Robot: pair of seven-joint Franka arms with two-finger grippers.
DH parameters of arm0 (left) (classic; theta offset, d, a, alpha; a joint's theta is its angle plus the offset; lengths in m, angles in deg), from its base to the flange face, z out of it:
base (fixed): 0 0 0 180
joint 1: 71.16 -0.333 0 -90
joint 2: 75.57 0 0 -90
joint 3: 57.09 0.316 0.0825 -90
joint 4: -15.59 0 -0.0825 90
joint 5: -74.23 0.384 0 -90
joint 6: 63.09 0 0.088 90
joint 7: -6.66 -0.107 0 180
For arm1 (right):
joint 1: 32.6 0.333 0 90
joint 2: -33.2 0 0 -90
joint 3: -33.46 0.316 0.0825 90
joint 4: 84.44 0 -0.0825 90
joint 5: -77.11 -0.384 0 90
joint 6: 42.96 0 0.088 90
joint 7: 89.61 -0.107 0 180
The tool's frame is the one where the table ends.
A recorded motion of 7 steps. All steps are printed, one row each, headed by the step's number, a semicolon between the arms.
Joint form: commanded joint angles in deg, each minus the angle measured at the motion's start. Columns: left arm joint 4, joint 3, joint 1, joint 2, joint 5, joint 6, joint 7; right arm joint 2, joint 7, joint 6, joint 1, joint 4, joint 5, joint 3.
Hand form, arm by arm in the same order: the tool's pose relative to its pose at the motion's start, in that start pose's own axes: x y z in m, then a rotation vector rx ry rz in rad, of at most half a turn. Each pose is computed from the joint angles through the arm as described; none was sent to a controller.
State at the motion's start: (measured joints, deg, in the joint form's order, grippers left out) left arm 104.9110 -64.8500 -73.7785 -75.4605 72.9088 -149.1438 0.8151; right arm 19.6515 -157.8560 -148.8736 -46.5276 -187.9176 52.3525 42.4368
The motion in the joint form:
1: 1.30 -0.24 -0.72 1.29 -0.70 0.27 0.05; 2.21 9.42 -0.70 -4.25 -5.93 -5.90 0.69
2: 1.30 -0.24 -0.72 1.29 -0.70 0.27 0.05; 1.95 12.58 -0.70 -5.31 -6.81 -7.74 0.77
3: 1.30 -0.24 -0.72 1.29 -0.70 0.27 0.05; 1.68 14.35 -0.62 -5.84 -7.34 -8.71 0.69
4: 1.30 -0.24 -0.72 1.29 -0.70 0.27 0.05; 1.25 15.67 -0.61 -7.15 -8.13 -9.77 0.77
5: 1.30 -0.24 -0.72 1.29 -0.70 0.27 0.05; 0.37 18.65 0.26 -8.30 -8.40 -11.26 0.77
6: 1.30 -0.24 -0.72 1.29 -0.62 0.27 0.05; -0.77 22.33 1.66 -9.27 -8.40 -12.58 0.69
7: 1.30 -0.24 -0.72 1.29 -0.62 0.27 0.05; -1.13 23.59 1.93 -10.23 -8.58 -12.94 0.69
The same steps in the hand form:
1: -0.0078 -0.0014 -0.0008 -0.0100 -0.0039 -0.0086; 0.0292 0.0265 0.0080 0.0296 -0.0993 -0.0531
2: -0.0078 -0.0014 -0.0008 -0.0100 -0.0039 -0.0086; 0.0389 0.0305 0.0122 0.0406 -0.1325 -0.0749
3: -0.0078 -0.0014 -0.0008 -0.0100 -0.0039 -0.0086; 0.0454 0.0331 0.0159 0.0444 -0.1516 -0.0851
4: -0.0078 -0.0014 -0.0008 -0.0100 -0.0039 -0.0086; 0.0585 0.0380 0.0199 0.0504 -0.1750 -0.0744
5: -0.0078 -0.0014 -0.0008 -0.0100 -0.0039 -0.0086; 0.0702 0.0416 0.0253 0.0535 -0.2129 -0.0932
6: -0.0078 -0.0016 -0.0008 -0.0086 -0.0040 -0.0087; 0.0809 0.0447 0.0320 0.0517 -0.2548 -0.1279
7: -0.0078 -0.0016 -0.0008 -0.0086 -0.0040 -0.0087; 0.0901 0.0482 0.0326 0.0578 -0.2667 -0.1300

